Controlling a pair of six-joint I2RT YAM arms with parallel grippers.
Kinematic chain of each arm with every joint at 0, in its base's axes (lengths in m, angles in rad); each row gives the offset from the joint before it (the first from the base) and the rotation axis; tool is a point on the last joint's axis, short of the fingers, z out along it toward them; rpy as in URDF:
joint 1: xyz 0 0 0.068 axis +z
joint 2: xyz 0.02 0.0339 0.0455 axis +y
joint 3: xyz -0.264 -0.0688 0 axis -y
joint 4: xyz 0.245 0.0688 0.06 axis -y
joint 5: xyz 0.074 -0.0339 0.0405 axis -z
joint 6: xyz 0.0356 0 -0.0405 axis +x
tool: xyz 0 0 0 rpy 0 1.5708 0
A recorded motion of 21 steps. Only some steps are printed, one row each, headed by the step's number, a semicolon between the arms.
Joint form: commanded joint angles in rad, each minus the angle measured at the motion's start. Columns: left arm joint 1, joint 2, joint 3, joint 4, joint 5, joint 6; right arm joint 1, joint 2, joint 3, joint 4, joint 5, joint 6.
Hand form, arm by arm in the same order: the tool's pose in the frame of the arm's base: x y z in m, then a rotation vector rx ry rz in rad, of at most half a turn. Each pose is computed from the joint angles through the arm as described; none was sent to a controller.
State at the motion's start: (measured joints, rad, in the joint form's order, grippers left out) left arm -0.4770 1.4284 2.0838 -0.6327 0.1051 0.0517; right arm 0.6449 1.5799 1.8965 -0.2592 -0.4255 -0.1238
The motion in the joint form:
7: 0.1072 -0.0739 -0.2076 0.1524 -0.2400 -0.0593; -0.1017 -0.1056 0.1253 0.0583 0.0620 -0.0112
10: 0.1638 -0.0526 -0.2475 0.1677 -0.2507 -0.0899; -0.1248 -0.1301 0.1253 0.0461 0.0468 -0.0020
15: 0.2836 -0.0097 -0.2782 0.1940 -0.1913 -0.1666; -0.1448 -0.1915 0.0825 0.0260 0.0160 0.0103
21: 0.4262 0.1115 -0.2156 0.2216 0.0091 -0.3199; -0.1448 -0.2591 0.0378 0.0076 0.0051 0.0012
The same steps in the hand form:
7: 0.2395 -0.0877 0.5500 0.1695 1.5236 -0.1975; 0.2275 0.1522 0.5915 -0.7111 1.0503 0.5751
10: 0.2593 -0.0785 0.5346 0.1025 1.5742 -0.1608; 0.2207 0.1416 0.5963 -0.7031 1.0438 0.5708
15: 0.2887 -0.0534 0.5168 -0.0027 1.6250 -0.1675; 0.2057 0.1285 0.5967 -0.7118 1.0460 0.5825
21: 0.3328 -0.0210 0.5041 -0.0934 1.6613 -0.3367; 0.1861 0.1183 0.5971 -0.7243 1.0342 0.5805

